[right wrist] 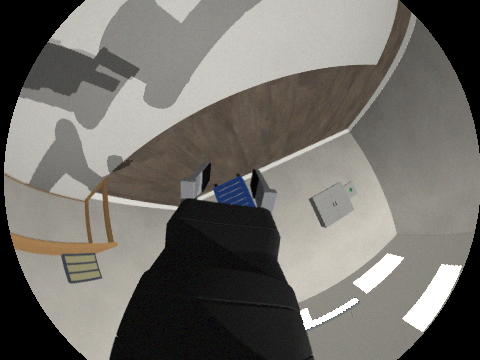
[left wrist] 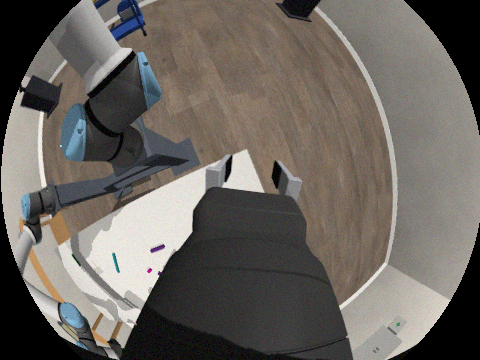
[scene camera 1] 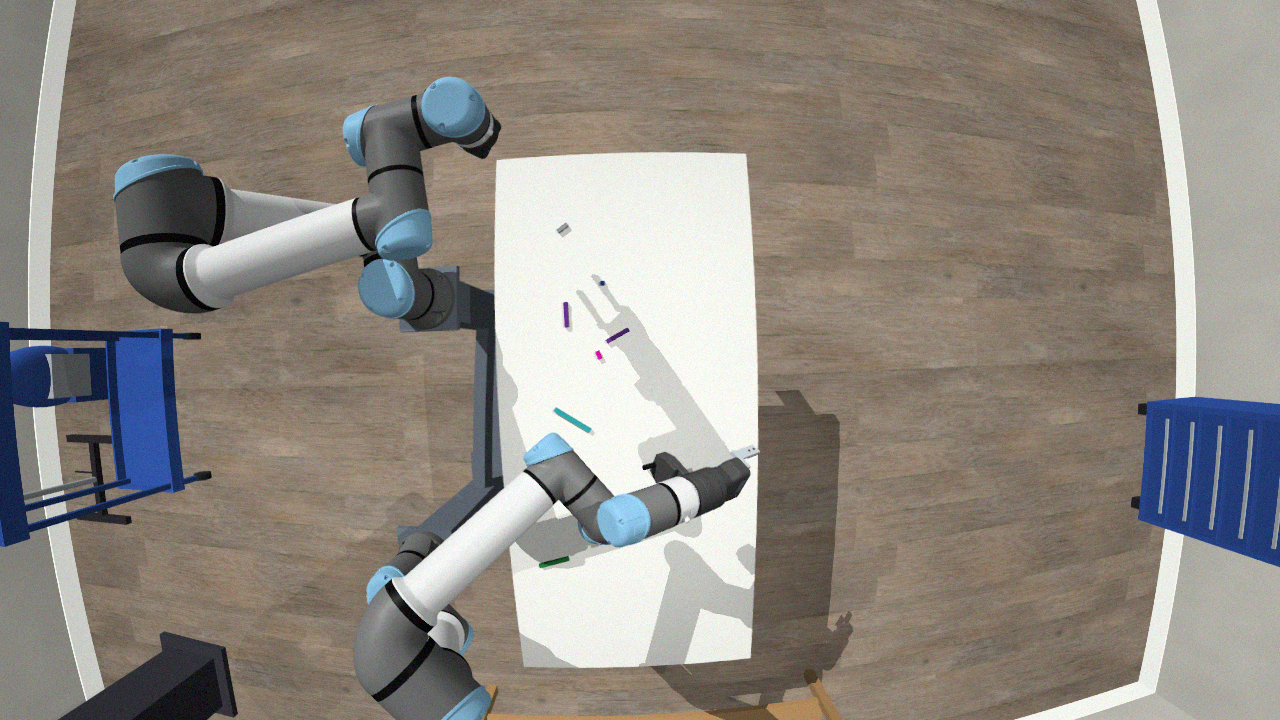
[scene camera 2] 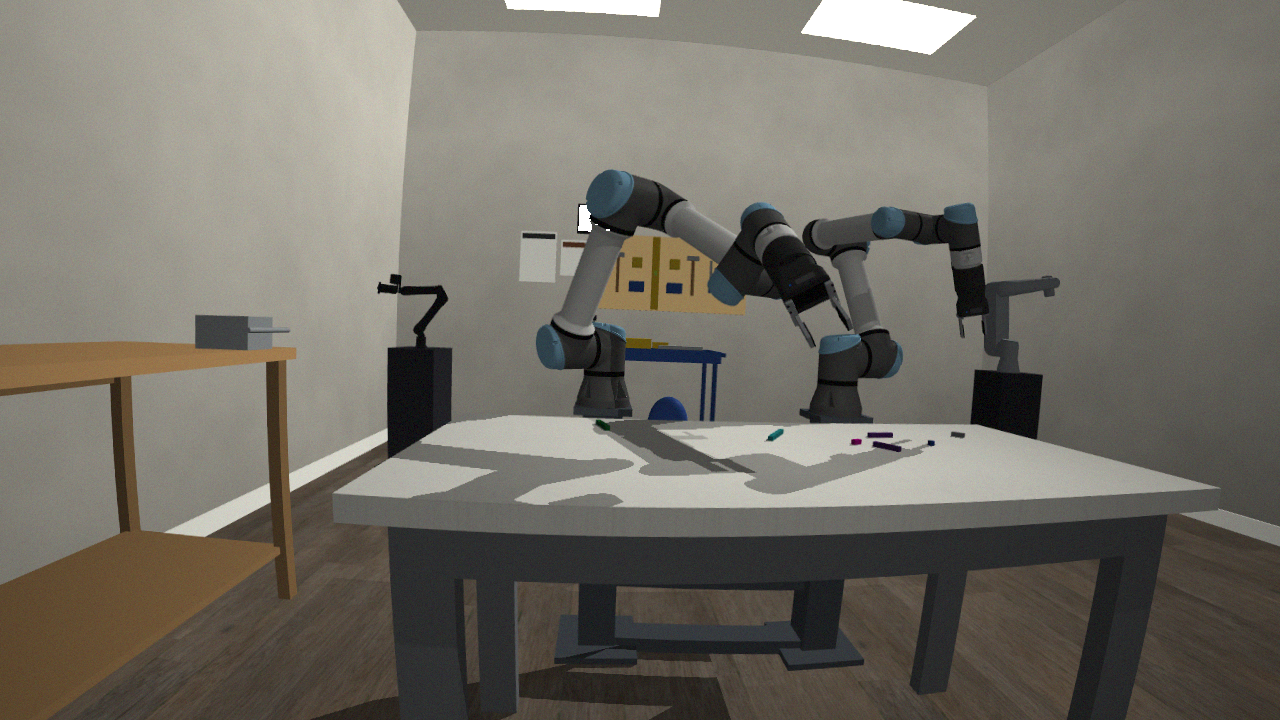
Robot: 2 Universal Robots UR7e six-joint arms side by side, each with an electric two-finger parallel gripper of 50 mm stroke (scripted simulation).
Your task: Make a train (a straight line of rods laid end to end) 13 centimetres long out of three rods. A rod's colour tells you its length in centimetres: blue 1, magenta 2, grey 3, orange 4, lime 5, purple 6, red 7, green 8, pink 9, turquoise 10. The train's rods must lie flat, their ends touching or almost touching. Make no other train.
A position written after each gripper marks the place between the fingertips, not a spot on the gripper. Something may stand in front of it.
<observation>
In view: the left gripper (scene camera 2: pixel 973 335) and the right gripper (scene camera 2: pixel 830 333).
The left gripper also shows in the left wrist view (left wrist: pixel 252 166). The right gripper shows as well in the right wrist view (right wrist: pixel 231 174) and in scene camera 1 (scene camera 1: pixel 749 460).
</observation>
